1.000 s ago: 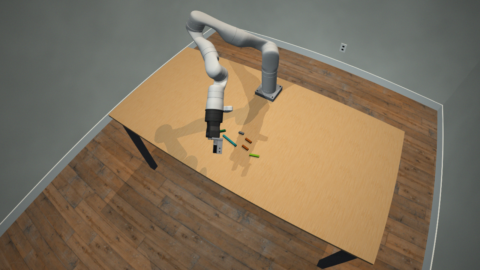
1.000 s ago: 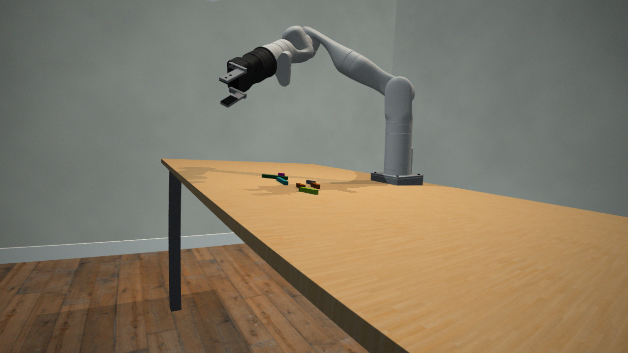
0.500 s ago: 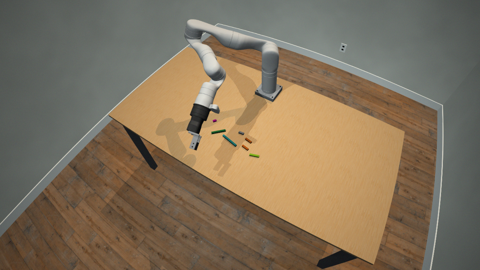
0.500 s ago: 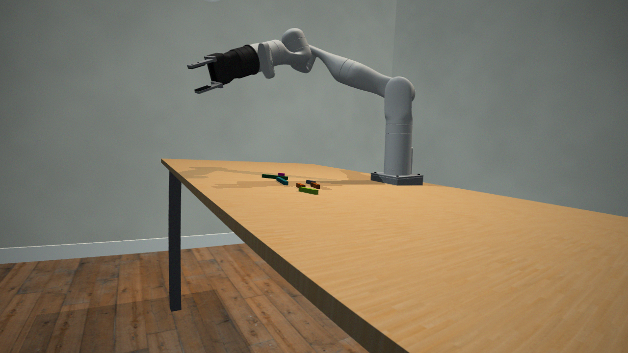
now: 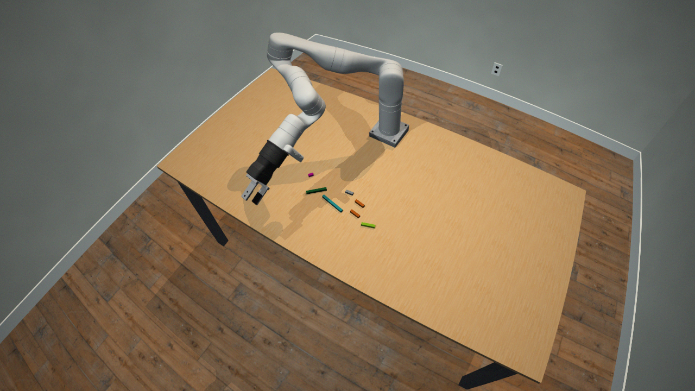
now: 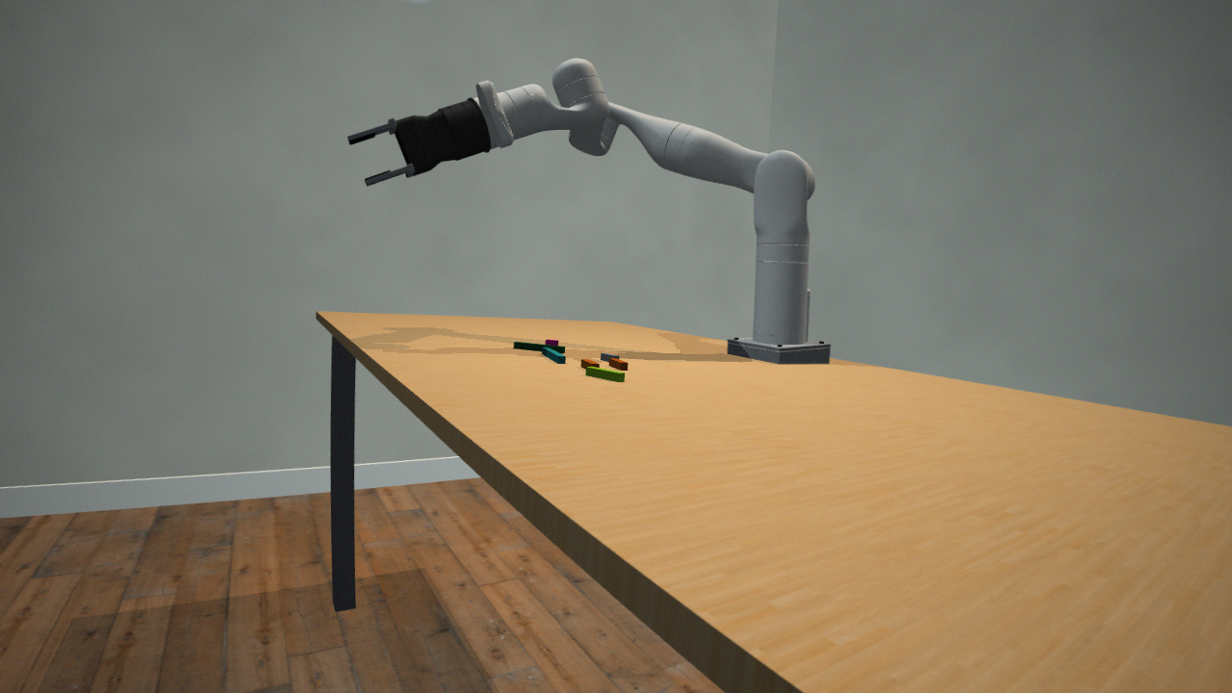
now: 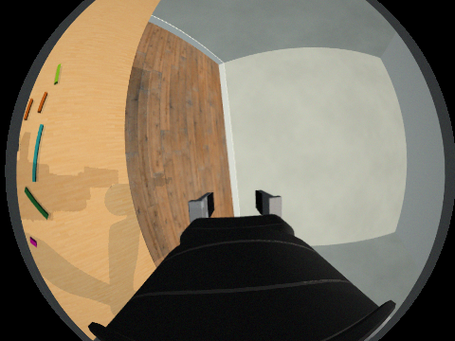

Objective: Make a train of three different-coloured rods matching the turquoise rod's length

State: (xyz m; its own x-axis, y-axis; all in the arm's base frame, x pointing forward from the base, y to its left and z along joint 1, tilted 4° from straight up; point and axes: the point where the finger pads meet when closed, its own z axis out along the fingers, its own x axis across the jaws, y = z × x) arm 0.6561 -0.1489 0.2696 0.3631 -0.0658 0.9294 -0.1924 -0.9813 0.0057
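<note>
The magenta rod lies 310 mm behind my hand, 250 mm below it and 20 mm to the right of it. Round my hand: green rod (250 mm below, 250 mm behind, 40 mm to the left); grey rod (300 mm behind, 250 mm below, 150 mm to the left); turquoise rod (250 mm below, 230 mm behind, 120 mm to the left).
</note>
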